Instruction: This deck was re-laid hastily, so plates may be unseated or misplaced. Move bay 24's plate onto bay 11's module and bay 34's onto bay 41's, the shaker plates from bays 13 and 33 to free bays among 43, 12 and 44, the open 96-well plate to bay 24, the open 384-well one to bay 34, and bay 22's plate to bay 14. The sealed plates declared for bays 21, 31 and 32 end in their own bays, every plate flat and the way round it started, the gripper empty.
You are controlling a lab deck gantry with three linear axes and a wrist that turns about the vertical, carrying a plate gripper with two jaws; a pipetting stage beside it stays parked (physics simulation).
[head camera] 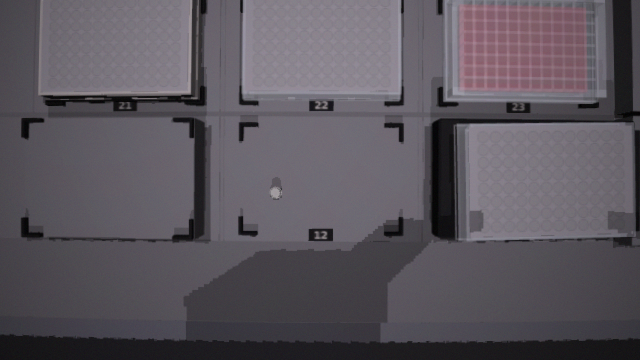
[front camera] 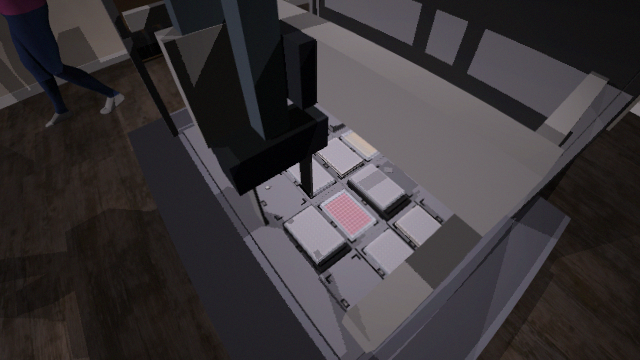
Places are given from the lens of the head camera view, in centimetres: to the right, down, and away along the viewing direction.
bay 11's module (head camera: 120, 178): -15, 0, 22
bay 12 (head camera: 351, 174): 3, 0, 24
